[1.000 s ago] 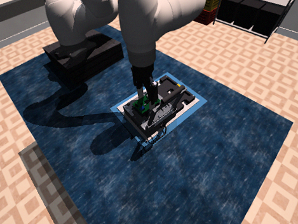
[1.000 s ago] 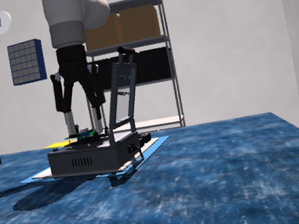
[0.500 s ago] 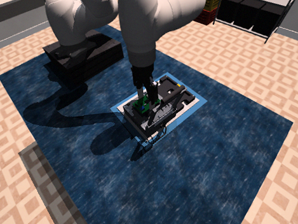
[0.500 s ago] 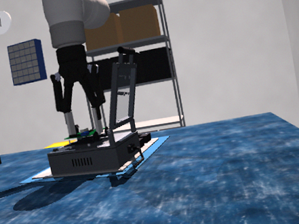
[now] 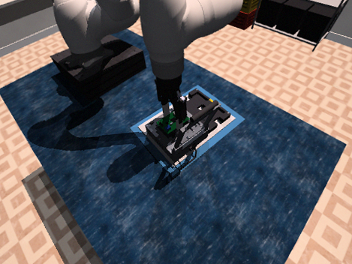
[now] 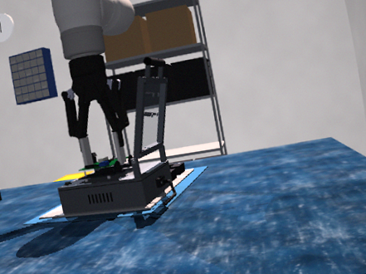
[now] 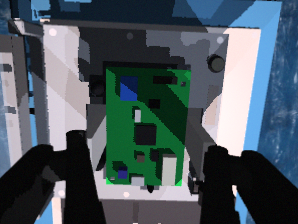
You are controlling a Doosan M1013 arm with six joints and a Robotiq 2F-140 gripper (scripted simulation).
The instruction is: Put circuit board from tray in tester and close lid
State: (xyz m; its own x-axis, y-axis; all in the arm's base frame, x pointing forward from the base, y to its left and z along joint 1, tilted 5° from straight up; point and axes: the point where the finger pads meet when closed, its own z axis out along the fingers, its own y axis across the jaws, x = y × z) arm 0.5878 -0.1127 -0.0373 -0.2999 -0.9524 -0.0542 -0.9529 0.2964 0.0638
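The green circuit board lies 20 mm below my hand. Round my hand: latch hook: 70 mm to the left, 40 mm behind, 20 mm below; tester lid: 120 mm ahead, 80 mm above, 40 mm to the right; tester plate: 40 mm below, 10 mm ahead.
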